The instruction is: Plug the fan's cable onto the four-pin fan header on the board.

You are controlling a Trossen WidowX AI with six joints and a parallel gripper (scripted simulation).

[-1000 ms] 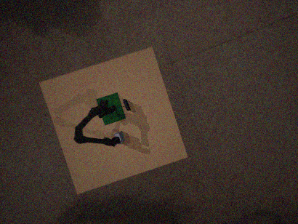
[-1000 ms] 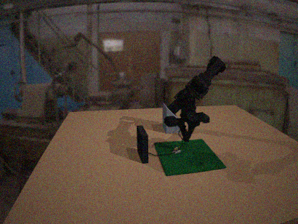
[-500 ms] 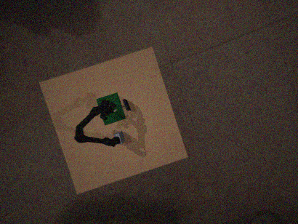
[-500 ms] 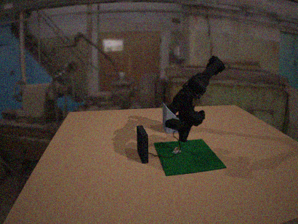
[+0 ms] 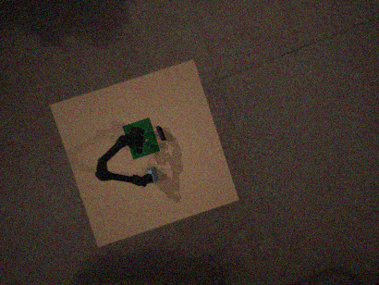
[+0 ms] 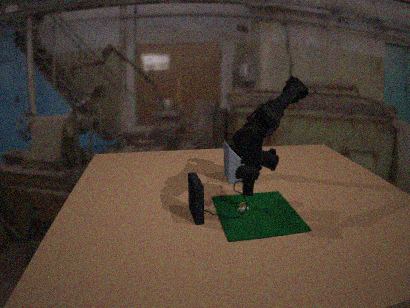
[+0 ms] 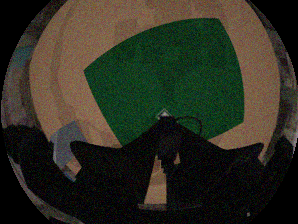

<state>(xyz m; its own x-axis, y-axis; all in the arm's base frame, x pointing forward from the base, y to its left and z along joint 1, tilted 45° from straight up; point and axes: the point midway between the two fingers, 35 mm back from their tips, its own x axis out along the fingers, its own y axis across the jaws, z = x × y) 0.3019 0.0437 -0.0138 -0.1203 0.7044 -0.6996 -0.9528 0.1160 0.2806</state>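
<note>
Now: the white fan header 2 cm to the right of my gripper tip and 6 cm below it. Also, from my gripper tip: green board (3 cm ahead, 2 cm to the left, 8 cm below); black fan (3 cm ahead, 16 cm to the right); dark plug (1 cm to the right, 1 cm above).
</note>
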